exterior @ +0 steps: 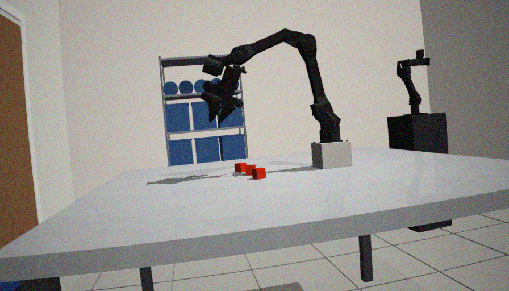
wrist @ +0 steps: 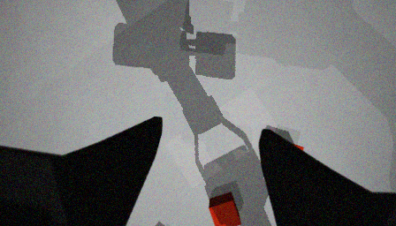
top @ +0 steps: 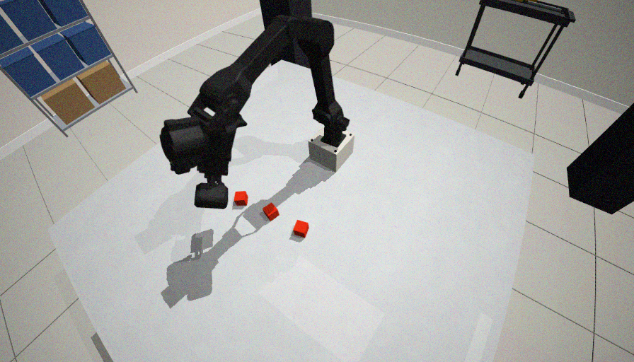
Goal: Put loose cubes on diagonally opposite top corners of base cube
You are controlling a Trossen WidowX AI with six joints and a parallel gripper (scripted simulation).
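The red cube lies 18 cm below my gripper tip, 9 cm behind it and 5 cm to the right of it.
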